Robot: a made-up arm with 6 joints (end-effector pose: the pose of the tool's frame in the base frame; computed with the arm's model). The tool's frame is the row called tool.
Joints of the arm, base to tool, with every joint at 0 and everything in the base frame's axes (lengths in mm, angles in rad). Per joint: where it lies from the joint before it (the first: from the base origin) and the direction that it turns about. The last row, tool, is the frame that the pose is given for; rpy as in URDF.
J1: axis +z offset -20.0 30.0 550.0
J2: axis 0 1 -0.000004 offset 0.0 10.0 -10.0
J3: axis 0 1 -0.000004 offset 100.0 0.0 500.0
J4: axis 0 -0.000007 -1 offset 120.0 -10.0 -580.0
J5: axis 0 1 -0.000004 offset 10.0 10.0 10.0
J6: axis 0 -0.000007 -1 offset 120.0 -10.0 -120.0
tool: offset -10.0 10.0 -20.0 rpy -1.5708 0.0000 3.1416
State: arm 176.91 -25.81 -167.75 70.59 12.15 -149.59
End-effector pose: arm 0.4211 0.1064 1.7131 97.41 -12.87 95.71
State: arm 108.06 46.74 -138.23 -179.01 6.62 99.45
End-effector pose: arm -0.3728 1.1316 0.8240 8.24 10.34 19.43
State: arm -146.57 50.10 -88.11 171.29 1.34 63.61
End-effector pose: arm -0.7732 -0.4275 0.2176 -56.08 -21.24 152.06
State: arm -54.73 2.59 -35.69 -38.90 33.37 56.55
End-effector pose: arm 0.3829 -0.4823 0.4788 -73.45 13.17 103.56
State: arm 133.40 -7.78 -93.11 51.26 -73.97 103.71
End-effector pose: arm -0.2363 0.4576 1.3747 73.28 -47.84 -102.67
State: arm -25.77 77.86 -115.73 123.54 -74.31 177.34
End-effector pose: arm 0.6517 -0.4551 0.1744 -48.36 -43.73 174.54
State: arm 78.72 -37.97 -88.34 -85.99 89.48 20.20
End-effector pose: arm 0.1572 0.2652 1.4806 -5.30 56.49 -102.90
